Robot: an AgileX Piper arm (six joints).
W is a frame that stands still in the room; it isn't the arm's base.
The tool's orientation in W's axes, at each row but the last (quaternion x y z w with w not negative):
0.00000, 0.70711, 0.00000, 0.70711
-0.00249, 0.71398, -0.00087, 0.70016
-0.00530, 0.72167, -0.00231, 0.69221
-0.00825, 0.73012, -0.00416, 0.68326
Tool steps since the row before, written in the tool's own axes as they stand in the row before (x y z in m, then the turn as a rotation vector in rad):
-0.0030, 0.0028, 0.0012, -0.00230, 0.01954, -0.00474
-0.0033, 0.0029, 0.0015, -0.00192, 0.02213, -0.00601
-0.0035, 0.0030, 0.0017, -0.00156, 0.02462, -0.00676
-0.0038, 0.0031, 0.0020, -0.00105, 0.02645, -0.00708
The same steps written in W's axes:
0.0012, 0.0028, 0.0030, -0.00474, 0.01954, 0.00230
0.0016, 0.0029, 0.0033, -0.00602, 0.02213, 0.00193
0.0018, 0.0030, 0.0034, -0.00680, 0.02461, 0.00158
0.0022, 0.0032, 0.0036, -0.00716, 0.02643, 0.00106

